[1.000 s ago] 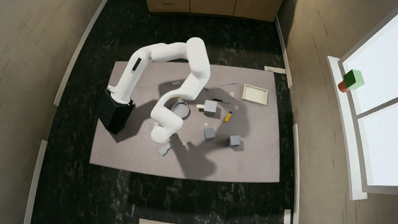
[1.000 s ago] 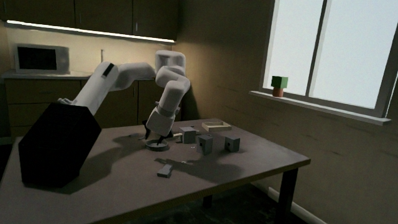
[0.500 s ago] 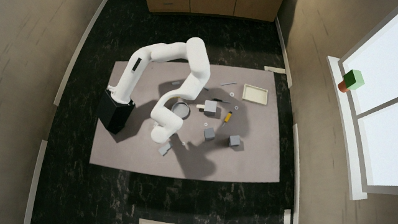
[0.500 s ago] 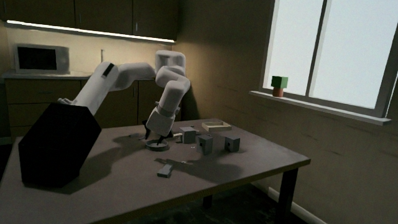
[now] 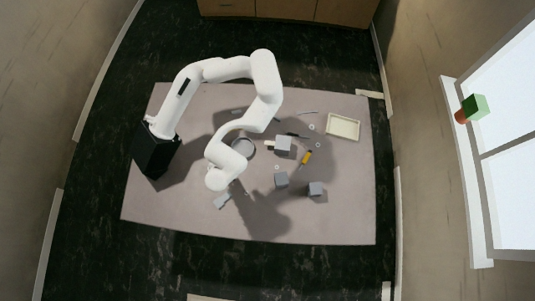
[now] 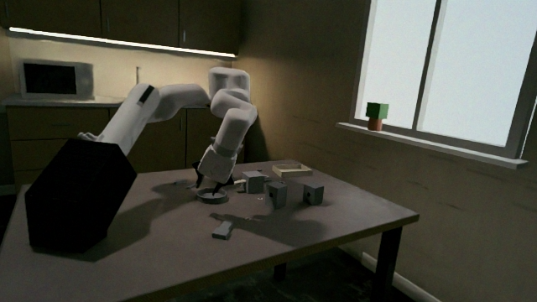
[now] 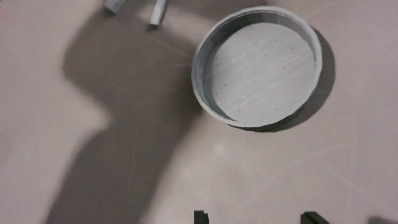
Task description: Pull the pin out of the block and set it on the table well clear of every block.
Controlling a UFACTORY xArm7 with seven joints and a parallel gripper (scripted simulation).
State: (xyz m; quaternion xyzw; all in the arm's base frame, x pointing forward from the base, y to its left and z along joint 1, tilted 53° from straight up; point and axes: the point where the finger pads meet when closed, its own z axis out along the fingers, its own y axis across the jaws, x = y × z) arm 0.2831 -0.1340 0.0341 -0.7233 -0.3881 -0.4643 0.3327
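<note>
Right now the round grey dish is 5 cm ahead of my hand, 13 cm to the left of it and 9 cm below it. Also, from my hand: cream tray (53 cm ahead, 32 cm to the left, 9 cm below).
</note>
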